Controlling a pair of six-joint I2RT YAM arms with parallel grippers.
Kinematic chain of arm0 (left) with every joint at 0, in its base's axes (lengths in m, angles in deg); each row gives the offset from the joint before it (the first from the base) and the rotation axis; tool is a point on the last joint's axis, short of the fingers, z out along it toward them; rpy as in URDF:
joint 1: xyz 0 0 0.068 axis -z
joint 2: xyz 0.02 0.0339 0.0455 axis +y
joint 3: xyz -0.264 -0.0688 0 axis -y
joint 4: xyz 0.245 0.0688 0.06 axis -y
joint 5: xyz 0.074 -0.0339 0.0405 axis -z
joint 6: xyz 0.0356 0 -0.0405 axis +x
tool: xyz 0 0 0 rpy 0 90 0
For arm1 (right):
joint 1: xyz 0 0 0.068 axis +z
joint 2: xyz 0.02 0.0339 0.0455 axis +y
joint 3: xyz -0.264 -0.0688 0 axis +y
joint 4: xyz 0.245 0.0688 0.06 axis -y
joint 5: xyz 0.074 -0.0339 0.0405 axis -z
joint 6: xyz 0.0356 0 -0.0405 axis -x
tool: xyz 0 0 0 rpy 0 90 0
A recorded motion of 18 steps. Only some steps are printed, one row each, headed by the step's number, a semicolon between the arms.
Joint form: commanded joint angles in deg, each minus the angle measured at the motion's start. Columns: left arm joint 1, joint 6, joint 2, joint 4, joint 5, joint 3; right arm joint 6, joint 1, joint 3, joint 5, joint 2, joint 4.
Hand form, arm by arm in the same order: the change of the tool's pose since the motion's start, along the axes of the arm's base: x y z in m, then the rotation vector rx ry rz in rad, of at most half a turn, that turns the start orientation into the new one. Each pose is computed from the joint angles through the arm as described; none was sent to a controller.
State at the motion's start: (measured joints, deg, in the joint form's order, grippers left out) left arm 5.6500 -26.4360 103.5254 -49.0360 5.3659 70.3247; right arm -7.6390 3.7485 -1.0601 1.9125 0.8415 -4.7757
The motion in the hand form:
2: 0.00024 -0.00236 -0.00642 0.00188 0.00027 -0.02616; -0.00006 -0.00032 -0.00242 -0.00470 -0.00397 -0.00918
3: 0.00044 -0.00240 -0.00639 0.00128 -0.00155 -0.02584; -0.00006 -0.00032 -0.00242 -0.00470 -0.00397 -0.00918
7: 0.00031 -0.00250 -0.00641 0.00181 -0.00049 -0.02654; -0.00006 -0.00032 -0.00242 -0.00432 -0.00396 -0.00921
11: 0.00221 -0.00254 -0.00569 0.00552 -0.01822 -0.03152; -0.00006 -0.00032 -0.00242 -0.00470 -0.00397 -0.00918
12: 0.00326 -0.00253 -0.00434 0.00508 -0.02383 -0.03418; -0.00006 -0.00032 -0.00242 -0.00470 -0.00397 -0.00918
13: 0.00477 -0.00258 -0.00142 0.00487 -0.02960 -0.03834; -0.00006 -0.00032 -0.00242 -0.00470 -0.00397 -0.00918
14: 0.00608 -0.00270 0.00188 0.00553 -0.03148 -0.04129; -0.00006 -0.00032 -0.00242 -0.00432 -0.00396 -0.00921
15: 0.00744 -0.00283 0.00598 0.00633 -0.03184 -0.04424; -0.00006 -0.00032 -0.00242 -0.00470 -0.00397 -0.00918
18: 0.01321 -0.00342 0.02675 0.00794 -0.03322 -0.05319; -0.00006 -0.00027 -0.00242 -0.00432 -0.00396 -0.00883
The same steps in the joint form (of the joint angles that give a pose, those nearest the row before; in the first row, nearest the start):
2: 0.39 1.11 0.63 1.25 0.04 -0.74; 0.24 0.02 0.61 0.56 -0.68 0.15
3: 0.39 1.09 0.63 1.35 0.07 -0.74; 0.24 0.02 0.61 0.56 -0.68 0.15
7: 0.42 1.11 0.63 1.29 0.04 -0.74; 0.22 0.02 0.61 0.56 -0.68 0.15
11: 0.42 1.44 0.61 2.14 -0.22 -0.65; 0.24 0.02 0.61 0.56 -0.68 0.15
12: 0.39 1.62 0.61 2.14 -0.20 -0.35; 0.24 0.02 0.61 0.56 -0.68 0.15
13: 0.37 1.88 0.59 1.77 -0.18 0.31; 0.24 0.02 0.61 0.56 -0.68 0.15
14: 0.37 2.05 0.59 1.07 -0.20 1.09; 0.22 0.02 0.61 0.56 -0.68 0.15
15: 0.37 2.23 0.59 0.09 -0.22 2.08; 0.24 0.02 0.61 0.56 -0.68 0.15
18: 0.37 2.75 0.59 -4.79 -0.24 6.97; 0.22 0.05 0.61 0.57 -0.68 0.15

